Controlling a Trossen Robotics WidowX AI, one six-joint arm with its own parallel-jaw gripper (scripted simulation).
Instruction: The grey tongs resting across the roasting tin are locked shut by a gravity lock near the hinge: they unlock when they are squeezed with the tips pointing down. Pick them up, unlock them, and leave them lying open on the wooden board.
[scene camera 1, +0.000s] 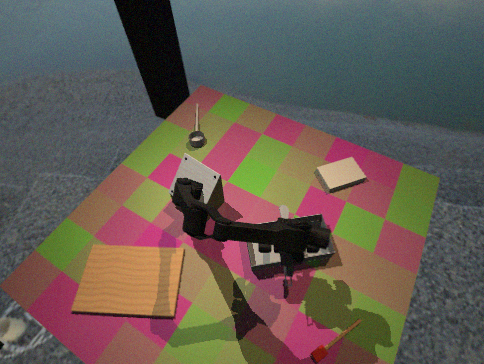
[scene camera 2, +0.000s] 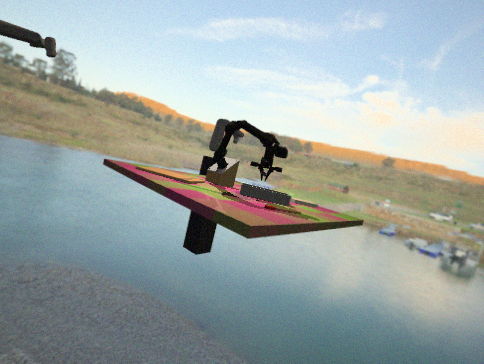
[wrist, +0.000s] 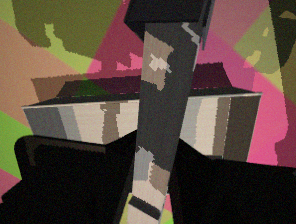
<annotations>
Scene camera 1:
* block
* roasting tin
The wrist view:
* my gripper
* roasting tin
</annotations>
